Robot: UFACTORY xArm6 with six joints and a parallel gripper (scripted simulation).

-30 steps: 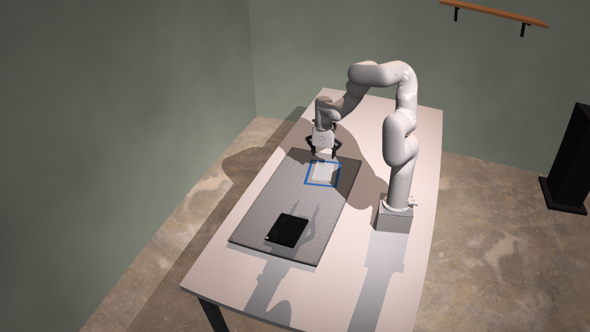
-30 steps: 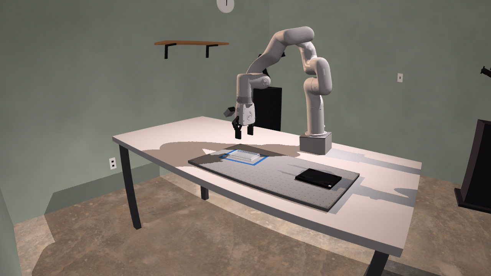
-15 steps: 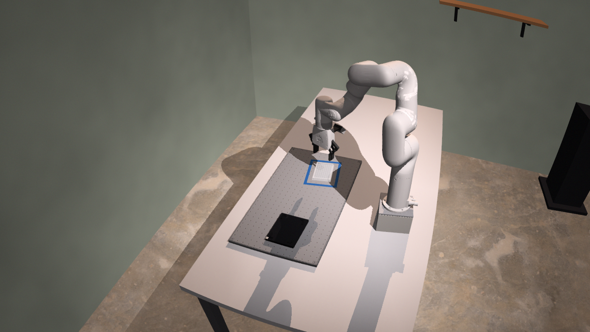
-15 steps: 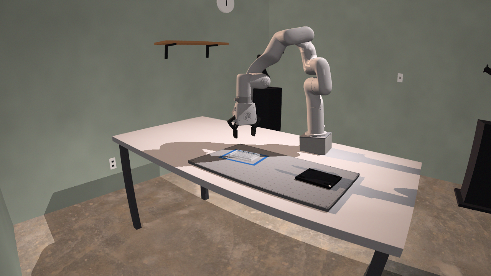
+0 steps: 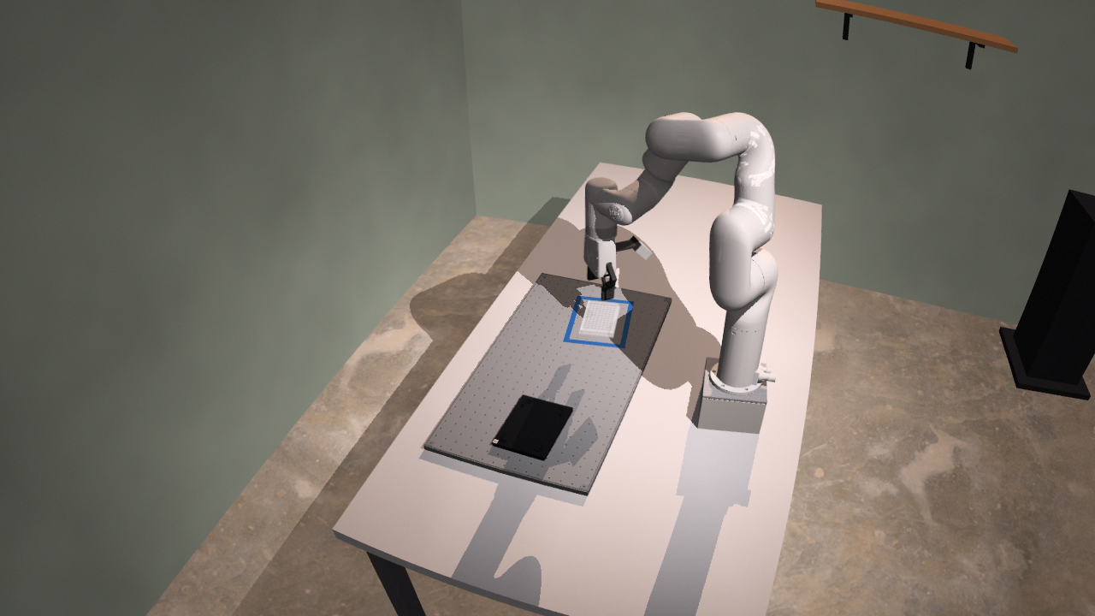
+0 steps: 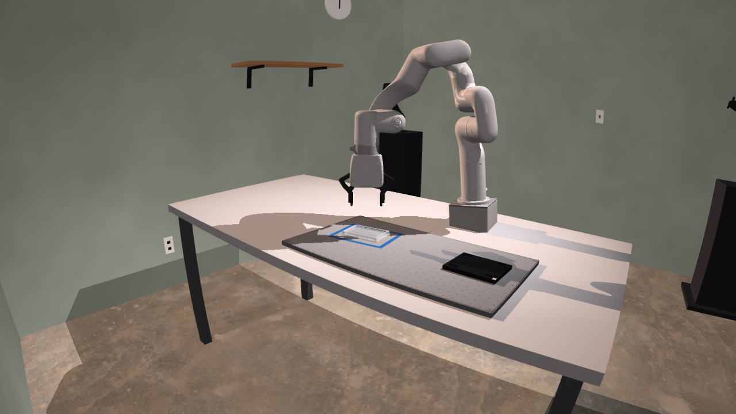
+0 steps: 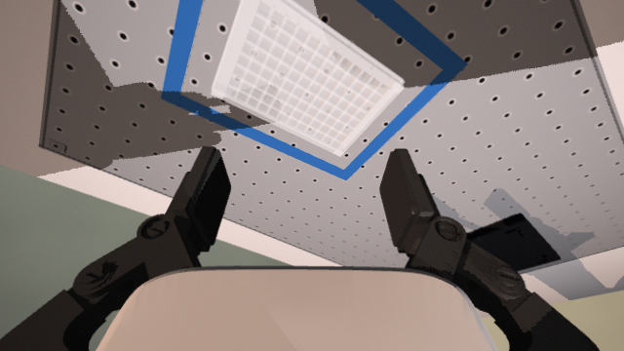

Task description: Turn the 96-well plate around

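Right now my hand is 10 cm above the clear 96-well plate. From my hand the other things lie so: white A1 label: 10 cm ahead, 48 cm to the left, 10 cm below; black plate nest N1: 4 cm ahead, 41 cm to the left, 10 cm below.
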